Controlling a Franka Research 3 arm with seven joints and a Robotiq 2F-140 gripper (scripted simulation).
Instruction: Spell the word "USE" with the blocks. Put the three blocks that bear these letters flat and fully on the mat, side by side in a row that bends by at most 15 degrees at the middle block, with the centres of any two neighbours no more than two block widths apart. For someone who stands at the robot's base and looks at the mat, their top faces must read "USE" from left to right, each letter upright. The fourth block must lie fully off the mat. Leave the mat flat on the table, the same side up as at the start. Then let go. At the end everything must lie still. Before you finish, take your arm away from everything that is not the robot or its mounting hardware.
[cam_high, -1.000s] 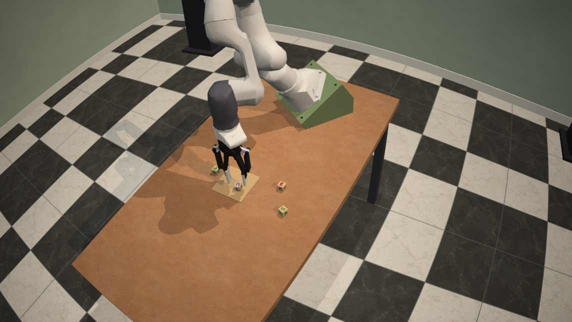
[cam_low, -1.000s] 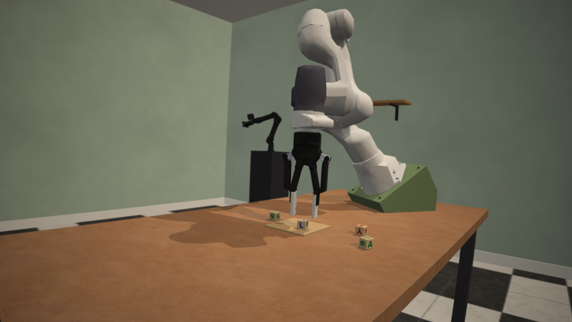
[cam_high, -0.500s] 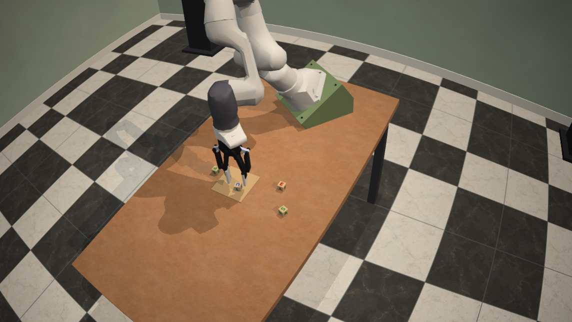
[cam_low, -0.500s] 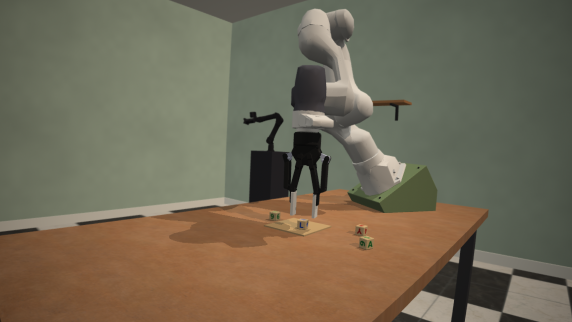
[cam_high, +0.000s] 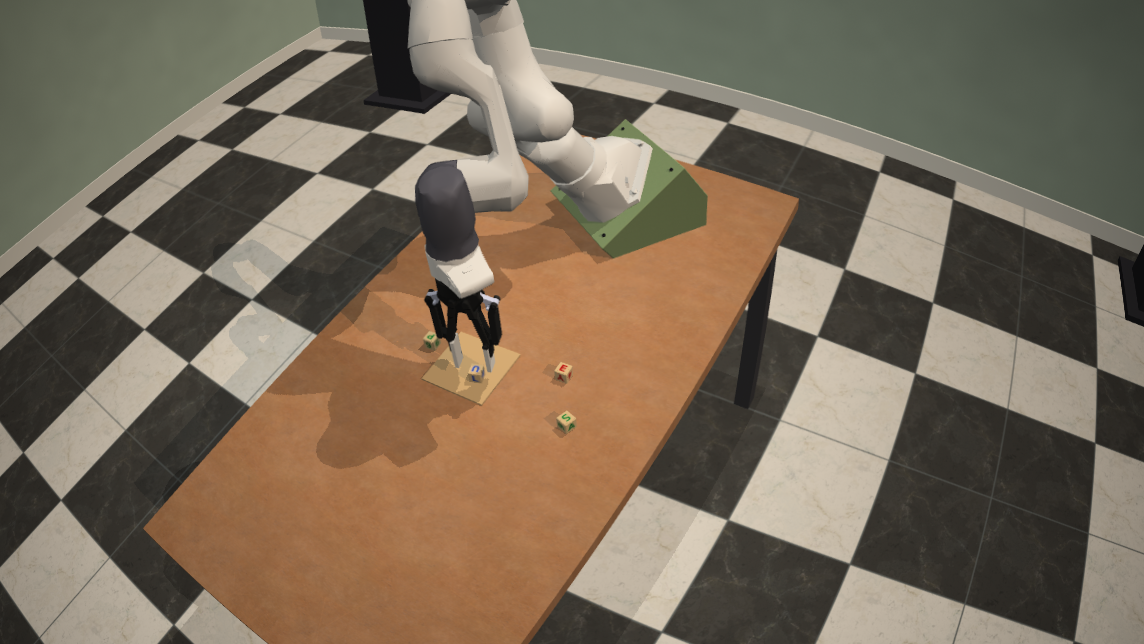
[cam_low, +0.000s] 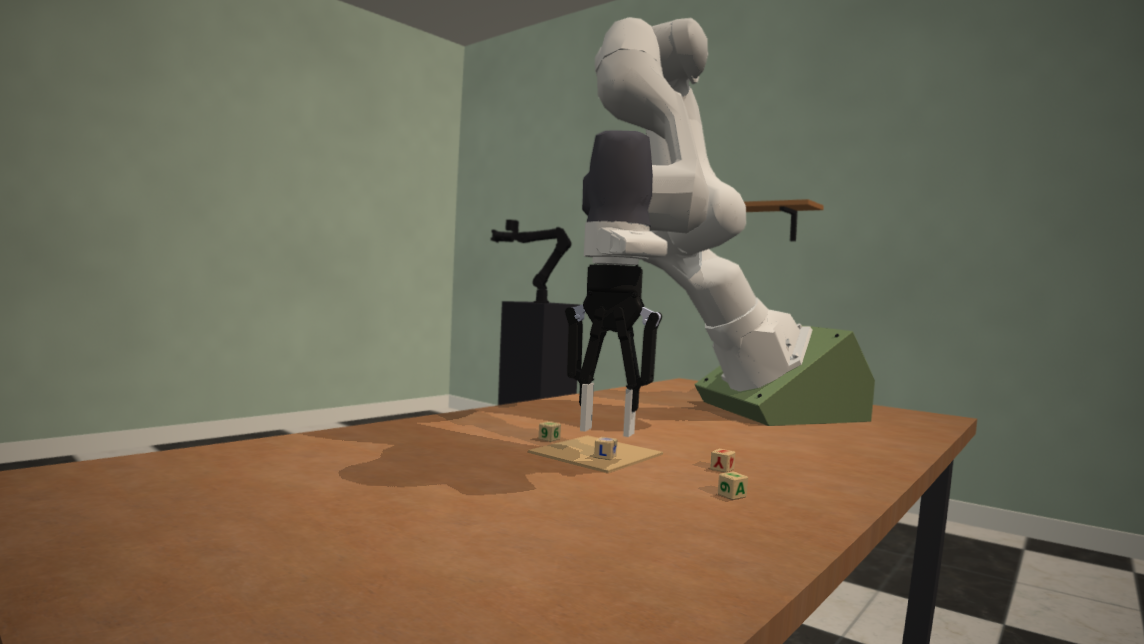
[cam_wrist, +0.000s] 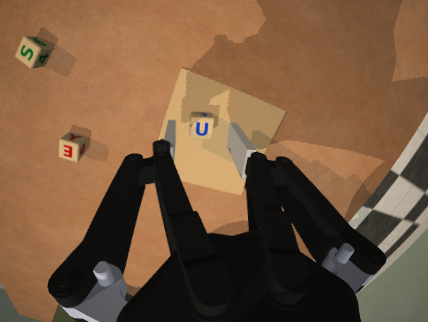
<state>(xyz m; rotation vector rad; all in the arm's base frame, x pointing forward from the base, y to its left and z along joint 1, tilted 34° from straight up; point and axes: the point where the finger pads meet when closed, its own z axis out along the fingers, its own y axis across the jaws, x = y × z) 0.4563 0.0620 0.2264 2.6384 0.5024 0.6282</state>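
The U block lies 50 mm below my hand. Round my hand: E block (140 mm to the left, 80 mm behind, 60 mm below); mat (70 mm below, 30 mm to the right, 20 mm behind); green P block (130 mm to the right, 60 mm below, 30 mm behind).
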